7 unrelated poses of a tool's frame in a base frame.
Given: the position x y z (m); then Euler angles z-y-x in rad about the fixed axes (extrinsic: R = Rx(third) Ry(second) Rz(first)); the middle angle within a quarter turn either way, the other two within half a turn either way.
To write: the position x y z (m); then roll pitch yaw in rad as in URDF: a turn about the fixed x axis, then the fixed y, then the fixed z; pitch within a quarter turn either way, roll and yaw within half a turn. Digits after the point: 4 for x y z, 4 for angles.
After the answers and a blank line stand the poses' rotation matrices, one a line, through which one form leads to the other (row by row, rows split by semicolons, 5 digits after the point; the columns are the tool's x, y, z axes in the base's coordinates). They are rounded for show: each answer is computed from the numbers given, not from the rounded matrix.
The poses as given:
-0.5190 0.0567 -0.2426 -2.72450 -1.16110 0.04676
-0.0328 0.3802 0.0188 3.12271 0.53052 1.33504
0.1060 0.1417 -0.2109 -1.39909 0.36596 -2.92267
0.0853 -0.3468 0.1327 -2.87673 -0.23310 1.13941
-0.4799 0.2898 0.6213 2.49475 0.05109 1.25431
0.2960 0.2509 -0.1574 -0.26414 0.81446 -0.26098
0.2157 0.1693 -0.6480 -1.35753 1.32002 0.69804
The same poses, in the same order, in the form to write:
-0.5190 0.0567 -0.2426 0.6901 1.0287 -2.3544
-0.0328 0.3802 0.0188 -1.3660 -0.1370 -2.6271
0.1060 0.1417 -0.2109 2.8167 -0.2772 1.4041
0.0853 -0.3468 0.1327 -1.1251 0.3374 3.0428
-0.4799 0.2898 0.6213 -1.1773 -0.6254 2.9570
0.2960 0.2509 -0.1574 -0.5780 0.6573 -0.5793
0.2157 0.1693 -0.6480 -1.2587 0.9031 -1.4859

-0.36418 0.16137 -0.91724; -0.36546 -0.93064 -0.01862; -0.85663 0.32844 0.39790
-0.86239 -0.01629 0.50598; -0.48749 -0.24283 -0.83868; 0.13652 -0.96993 0.20147
0.15955 0.92005 0.35785; 0.94850 -0.24336 0.20280; 0.27367 0.30706 -0.91149
-0.93903 0.25470 -0.23099; 0.09306 -0.45848 -0.88382; -0.33101 -0.85143 0.40682
-0.79695 -0.60188 0.05107; 0.14884 -0.27761 -0.94909; 0.58542 -0.74878 0.31082
0.66246 0.17917 0.72736; -0.43341 0.88363 0.17707; -0.61099 -0.43255 0.66302
0.05252 0.24253 0.96872; -0.61697 0.77066 -0.15949; -0.78523 -0.58929 0.19011

